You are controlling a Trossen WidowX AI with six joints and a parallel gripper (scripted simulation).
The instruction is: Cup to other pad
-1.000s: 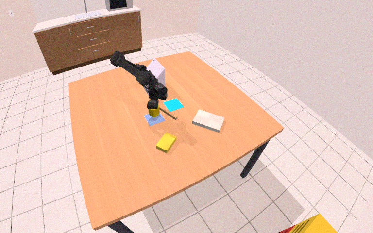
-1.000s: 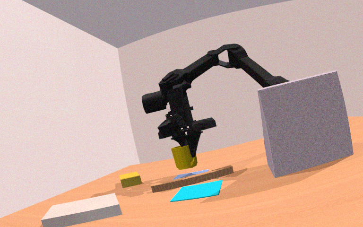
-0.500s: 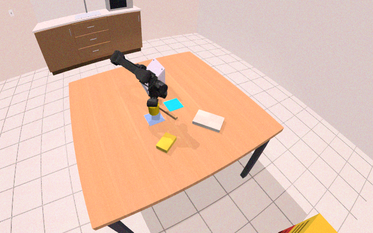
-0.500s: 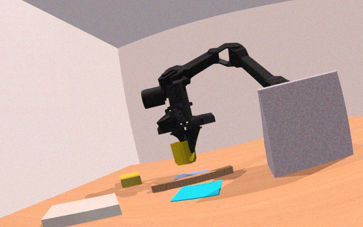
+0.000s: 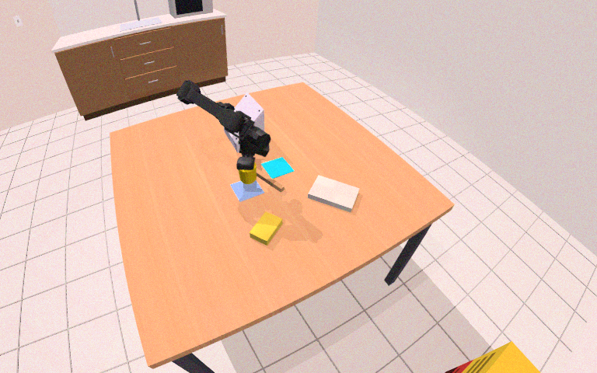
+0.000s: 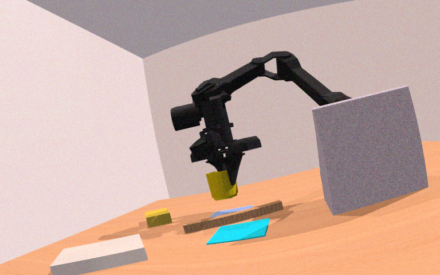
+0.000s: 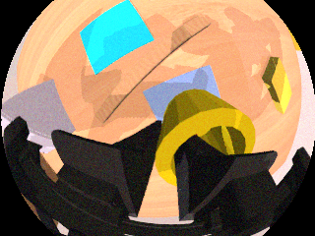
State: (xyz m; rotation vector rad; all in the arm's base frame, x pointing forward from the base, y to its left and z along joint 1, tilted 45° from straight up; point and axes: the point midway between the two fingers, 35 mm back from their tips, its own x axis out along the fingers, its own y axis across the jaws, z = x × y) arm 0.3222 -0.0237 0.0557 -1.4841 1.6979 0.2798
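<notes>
Right now my gripper tip is 4 cm past the cyan pad, 14 cm to the right of it and 9 cm above it. Round my gripper tip: flat white box 20 cm ahead, 28 cm to the left, 7 cm below; then thin wooden stick 1 cm behind, 6 cm to the left, 8 cm below; then yellow cup 2 cm ahead, 1 cm to the right.
</notes>
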